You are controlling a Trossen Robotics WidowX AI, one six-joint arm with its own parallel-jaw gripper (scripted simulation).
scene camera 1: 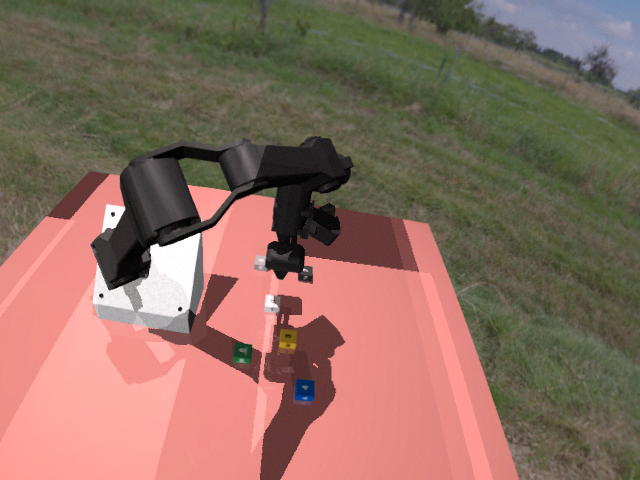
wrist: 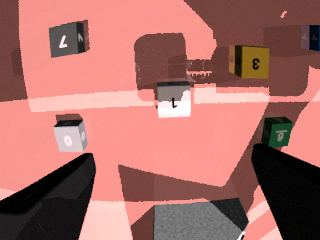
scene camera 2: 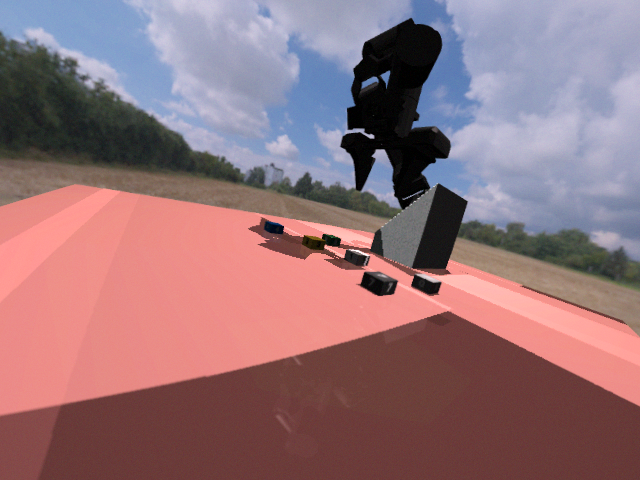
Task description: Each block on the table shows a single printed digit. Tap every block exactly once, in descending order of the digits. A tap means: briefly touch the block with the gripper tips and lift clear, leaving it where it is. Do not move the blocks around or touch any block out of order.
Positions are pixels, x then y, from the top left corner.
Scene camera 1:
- my gripper: 281,263
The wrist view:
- my gripper: 175,158
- green block: 277,131
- white block marked 1: 174,96
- yellow block marked 3: 250,61
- grey block marked 0: 71,136
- black block marked 7: 68,39
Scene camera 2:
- my gripper: 376,193
